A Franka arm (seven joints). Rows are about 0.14 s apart.
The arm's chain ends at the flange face. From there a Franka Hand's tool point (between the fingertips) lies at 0.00 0.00 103.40 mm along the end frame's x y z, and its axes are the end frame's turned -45 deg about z.
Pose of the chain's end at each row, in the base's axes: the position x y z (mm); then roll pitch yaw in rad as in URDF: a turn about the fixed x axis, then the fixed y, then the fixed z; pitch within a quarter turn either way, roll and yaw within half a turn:
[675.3 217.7 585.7 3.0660 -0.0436 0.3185]
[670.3 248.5 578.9 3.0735 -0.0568 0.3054]
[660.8 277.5 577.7 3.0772 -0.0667 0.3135]
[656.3 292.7 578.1 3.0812 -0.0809 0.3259]
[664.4 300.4 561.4 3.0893 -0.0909 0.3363]
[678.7 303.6 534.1 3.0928 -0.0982 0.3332]
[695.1 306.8 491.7 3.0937 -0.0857 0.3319]
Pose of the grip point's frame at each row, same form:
[682.0 211.7 482.7 3.0573 0.0225 1.1013]
[678.0 243.6 475.9 3.0533 0.0079 1.0885]
[669.4 273.3 474.7 3.0489 -0.0017 1.0968]
[666.2 289.5 475.2 3.0417 -0.0146 1.1096]
[675.0 298.4 458.6 3.0404 -0.0274 1.1207]
[689.9 302.1 431.3 3.0377 -0.0350 1.1180]
[705.1 305.0 388.8 3.0472 -0.0268 1.1165]

